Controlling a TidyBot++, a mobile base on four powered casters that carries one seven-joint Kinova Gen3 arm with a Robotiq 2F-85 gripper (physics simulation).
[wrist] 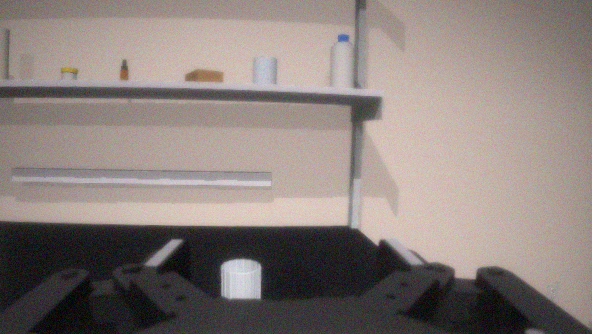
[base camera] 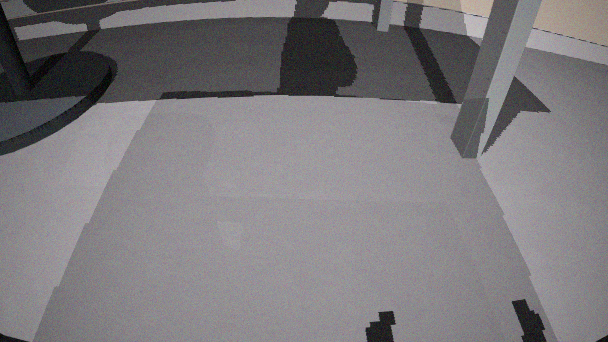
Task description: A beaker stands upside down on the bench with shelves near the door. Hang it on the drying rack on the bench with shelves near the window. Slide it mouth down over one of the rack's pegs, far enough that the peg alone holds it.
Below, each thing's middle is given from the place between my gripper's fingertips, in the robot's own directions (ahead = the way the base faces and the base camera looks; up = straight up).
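Relative to the clear glass beaker [wrist: 241,278], my hand is slightly to the right of it, a good way above it and well short of it.
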